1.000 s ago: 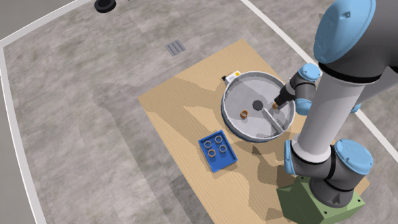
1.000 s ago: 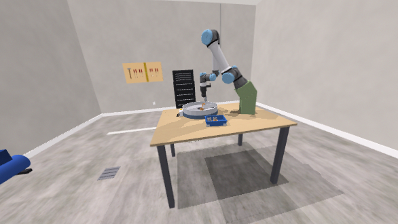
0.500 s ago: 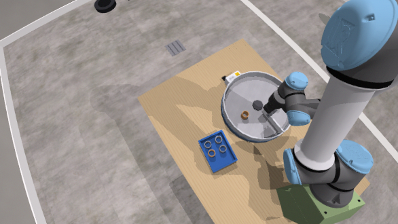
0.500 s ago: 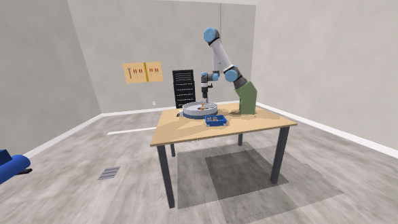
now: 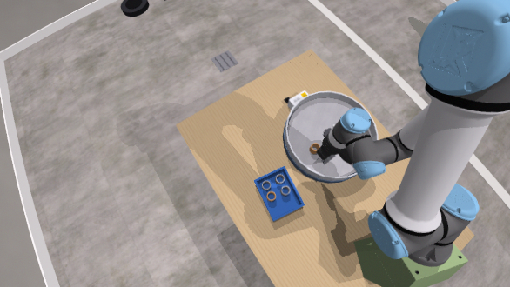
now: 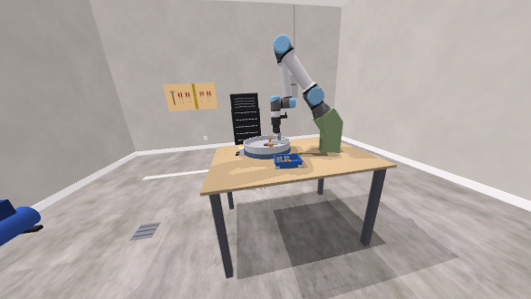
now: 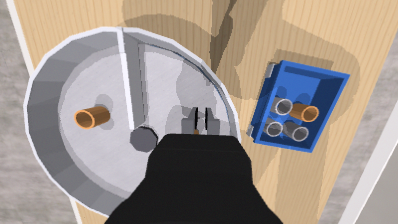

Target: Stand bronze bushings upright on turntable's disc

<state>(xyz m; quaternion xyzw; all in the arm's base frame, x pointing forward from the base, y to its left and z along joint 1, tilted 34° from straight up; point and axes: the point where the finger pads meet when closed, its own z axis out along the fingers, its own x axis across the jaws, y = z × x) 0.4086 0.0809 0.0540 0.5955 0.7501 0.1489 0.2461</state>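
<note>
My hand is 3 cm past the blue crate, 22 cm to the right of it and 12 cm above it. From my hand the other things lie so: grey turntable disc 11 cm ahead, 11 cm to the right, 9 cm below.
</note>
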